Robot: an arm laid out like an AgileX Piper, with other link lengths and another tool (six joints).
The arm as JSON. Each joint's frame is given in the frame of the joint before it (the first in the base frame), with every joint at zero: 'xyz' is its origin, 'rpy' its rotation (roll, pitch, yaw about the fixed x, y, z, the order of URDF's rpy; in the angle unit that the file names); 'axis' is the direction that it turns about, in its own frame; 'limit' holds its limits. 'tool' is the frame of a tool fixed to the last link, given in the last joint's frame.
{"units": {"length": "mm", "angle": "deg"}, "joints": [
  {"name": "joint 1", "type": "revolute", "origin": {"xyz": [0.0, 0.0, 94.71], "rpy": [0.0, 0.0, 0.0]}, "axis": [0.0, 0.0, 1.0], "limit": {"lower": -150.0, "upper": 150.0}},
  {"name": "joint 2", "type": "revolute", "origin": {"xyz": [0.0, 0.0, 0.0], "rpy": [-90.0, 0.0, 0.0]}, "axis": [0.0, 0.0, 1.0], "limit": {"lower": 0.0, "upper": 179.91}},
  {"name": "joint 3", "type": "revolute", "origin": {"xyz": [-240.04, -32.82, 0.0], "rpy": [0.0, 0.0, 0.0]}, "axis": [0.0, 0.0, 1.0], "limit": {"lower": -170.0, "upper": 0.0}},
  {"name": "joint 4", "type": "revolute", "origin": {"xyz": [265.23, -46.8, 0.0], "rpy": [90.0, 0.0, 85.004]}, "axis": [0.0, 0.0, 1.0], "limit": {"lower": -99.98, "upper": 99.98}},
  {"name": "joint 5", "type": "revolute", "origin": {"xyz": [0.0, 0.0, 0.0], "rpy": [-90.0, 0.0, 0.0]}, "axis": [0.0, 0.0, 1.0], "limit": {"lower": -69.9, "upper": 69.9}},
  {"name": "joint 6", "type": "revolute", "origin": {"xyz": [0.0, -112.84, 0.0], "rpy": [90.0, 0.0, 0.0]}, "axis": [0.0, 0.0, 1.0], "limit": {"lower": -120.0, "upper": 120.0}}
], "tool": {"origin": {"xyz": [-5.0, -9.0, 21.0], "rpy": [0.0, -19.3, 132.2]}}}
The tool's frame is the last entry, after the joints.
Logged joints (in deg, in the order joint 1, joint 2, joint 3, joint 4, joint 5, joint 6), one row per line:
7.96, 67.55, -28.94, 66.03, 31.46, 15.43
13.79, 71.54, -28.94, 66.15, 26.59, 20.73
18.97, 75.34, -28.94, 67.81, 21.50, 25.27
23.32, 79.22, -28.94, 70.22, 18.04, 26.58
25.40, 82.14, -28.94, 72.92, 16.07, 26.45
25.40, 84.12, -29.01, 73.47, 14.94, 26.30
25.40, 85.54, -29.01, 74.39, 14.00, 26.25
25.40, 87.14, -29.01, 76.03, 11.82, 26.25
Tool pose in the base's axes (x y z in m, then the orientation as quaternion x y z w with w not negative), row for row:
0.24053, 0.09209, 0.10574, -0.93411, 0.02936, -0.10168, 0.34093
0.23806, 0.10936, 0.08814, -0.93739, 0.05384, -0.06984, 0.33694
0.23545, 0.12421, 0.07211, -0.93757, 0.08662, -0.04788, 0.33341
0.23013, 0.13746, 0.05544, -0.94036, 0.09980, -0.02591, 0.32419
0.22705, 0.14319, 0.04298, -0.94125, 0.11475, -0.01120, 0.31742
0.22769, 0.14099, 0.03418, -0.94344, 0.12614, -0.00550, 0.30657
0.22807, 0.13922, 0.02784, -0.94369, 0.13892, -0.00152, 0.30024
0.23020, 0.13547, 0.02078, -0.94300, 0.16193, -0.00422, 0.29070
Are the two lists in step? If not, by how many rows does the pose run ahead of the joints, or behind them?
They are in step.
